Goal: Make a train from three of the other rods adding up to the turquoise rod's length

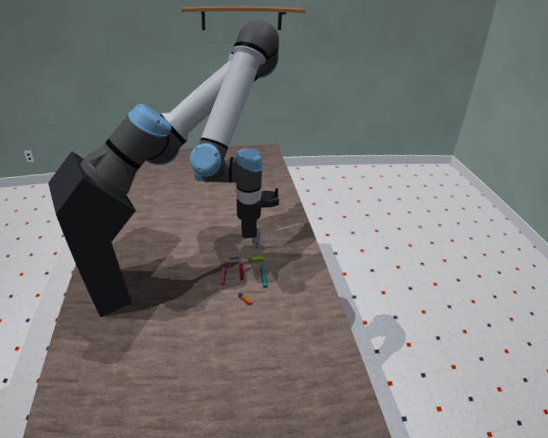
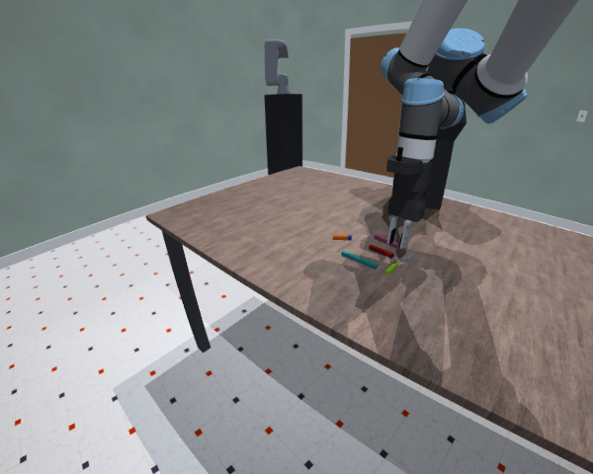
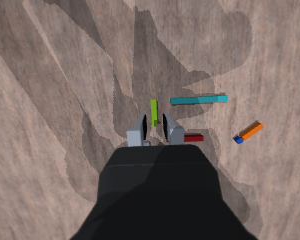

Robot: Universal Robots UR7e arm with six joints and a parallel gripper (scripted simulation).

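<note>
The lime rod is 8 cm below my hand. The rest, counted from my hand: turquoise rod 8 cm to the right, 8 cm below, 1 cm ahead; then red rod 8 cm below, 6 cm behind, 5 cm to the right; then small grey rod 8 cm below, 7 cm behind, 2 cm to the left.
</note>
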